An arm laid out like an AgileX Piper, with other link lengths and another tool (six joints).
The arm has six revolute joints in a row. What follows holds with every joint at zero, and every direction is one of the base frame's. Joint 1 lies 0.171 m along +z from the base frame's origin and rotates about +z. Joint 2 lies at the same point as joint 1 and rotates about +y. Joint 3 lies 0.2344 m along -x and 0.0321 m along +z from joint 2 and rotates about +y. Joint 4 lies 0.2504 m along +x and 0.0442 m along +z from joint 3 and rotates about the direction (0.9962, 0, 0.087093). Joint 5 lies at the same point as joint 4 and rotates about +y. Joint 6 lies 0.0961 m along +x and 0.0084 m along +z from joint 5 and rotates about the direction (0.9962, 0, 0.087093). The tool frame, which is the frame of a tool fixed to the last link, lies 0.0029 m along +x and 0.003 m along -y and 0.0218 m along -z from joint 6; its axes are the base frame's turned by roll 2.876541, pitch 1.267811 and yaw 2.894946 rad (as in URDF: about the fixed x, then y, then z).
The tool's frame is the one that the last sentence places.
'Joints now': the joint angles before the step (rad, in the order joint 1, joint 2, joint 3, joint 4, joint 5, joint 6). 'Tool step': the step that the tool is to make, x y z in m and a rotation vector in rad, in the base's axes. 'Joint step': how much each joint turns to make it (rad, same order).
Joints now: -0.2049 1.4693 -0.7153 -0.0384 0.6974 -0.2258
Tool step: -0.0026 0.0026 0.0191 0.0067 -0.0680 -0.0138
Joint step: 0.0002 -0.0882 0.0000 0.0260 0.0230 -0.0018
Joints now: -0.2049 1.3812 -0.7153 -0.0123 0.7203 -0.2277
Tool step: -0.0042 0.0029 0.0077 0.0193 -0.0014 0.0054
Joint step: 0.0002 -0.0375 -0.0001 0.0294 0.0402 -0.0215
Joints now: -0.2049 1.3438 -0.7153 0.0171 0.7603 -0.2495
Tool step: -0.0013 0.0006 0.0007 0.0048 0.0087 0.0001
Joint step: 0.0001 -0.0037 -0.0001 0.0038 0.0132 -0.0017
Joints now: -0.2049 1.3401 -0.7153 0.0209 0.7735 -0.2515
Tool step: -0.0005 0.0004 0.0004 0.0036 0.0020 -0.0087
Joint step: 0.0001 -0.0020 -0.0001 0.0010 0.0047 0.0087
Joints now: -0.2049 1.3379 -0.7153 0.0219 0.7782 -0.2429
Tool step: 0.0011 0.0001 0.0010 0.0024 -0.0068 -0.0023
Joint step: -0.0002 -0.0001 -0.0043 0.0044 -0.0018 -0.0002
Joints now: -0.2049 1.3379 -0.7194 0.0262 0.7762 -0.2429
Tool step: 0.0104 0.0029 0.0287 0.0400 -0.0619 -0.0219
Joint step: -0.0001 -0.0311 -0.0931 0.0561 0.0718 -0.0001
